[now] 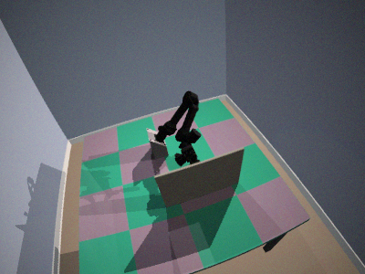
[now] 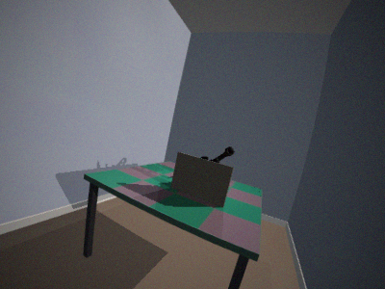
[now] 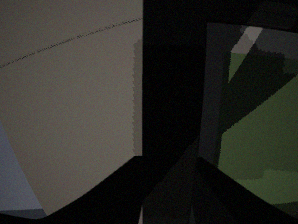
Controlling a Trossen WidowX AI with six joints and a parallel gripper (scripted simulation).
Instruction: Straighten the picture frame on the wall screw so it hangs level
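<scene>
My gripper tip is 1 cm short of the picture frame, 1 cm to the right of it and 5 cm above it. Round my gripper tip: wall panel: 2 cm ahead, 1 cm to the left, 6 cm below.
</scene>
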